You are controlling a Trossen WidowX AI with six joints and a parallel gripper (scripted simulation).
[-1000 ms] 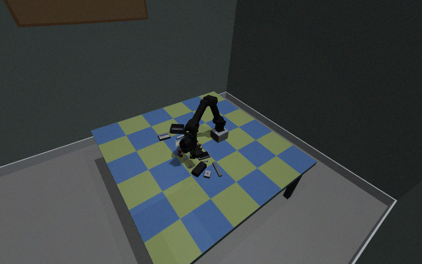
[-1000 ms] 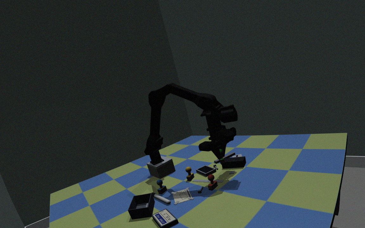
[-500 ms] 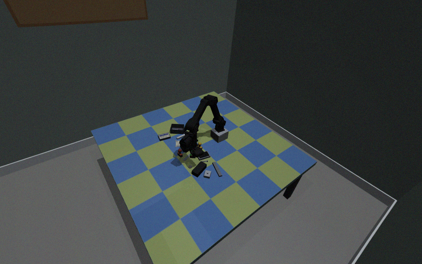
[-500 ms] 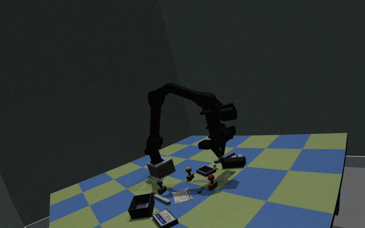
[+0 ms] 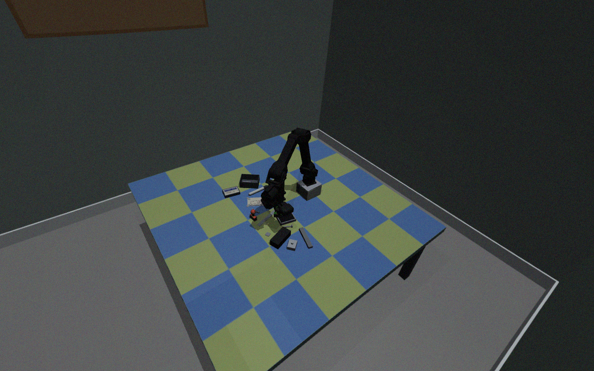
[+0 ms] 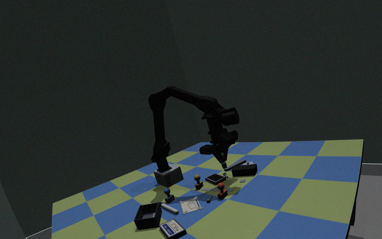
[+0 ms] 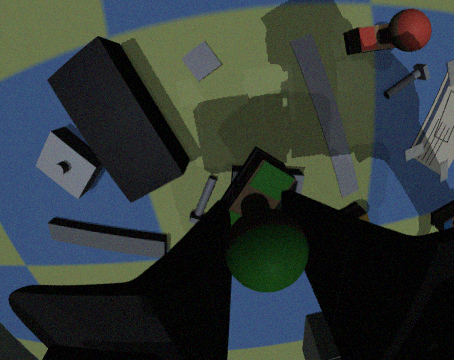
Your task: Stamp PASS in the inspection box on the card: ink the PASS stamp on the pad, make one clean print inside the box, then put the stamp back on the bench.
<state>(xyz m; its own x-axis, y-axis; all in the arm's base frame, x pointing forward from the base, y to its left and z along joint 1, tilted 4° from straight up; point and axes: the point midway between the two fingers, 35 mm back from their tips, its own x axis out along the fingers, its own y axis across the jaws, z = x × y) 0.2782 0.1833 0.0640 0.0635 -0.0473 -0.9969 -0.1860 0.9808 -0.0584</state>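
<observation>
My gripper tip is now 60 mm past the dark ink pad, 20 mm to the left of it and 90 mm above it. From my gripper tip the other things lie so: grey ruler 20 mm ahead, 80 mm to the right, 100 mm below; then black block 20 mm ahead, 90 mm to the left, 80 mm below; then green-knobbed stamp right at my gripper tip.
</observation>
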